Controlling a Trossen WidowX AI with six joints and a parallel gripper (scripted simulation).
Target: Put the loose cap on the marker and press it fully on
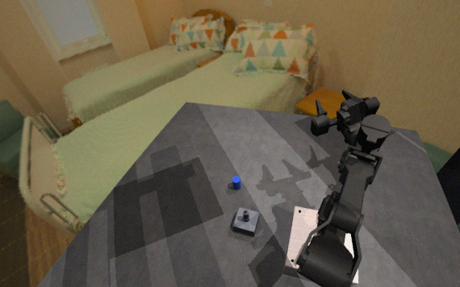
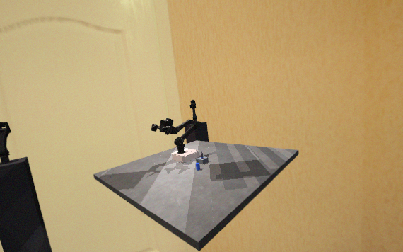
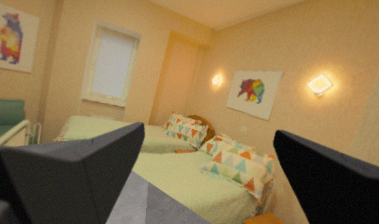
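Right now the blue cap is 33 cm below my gripper tip, 25 cm ahead of it and 17 cm to the left of it. The rest, counted from my gripper tip: holder block: 33 cm below, 30 cm to the left, 16 cm ahead.
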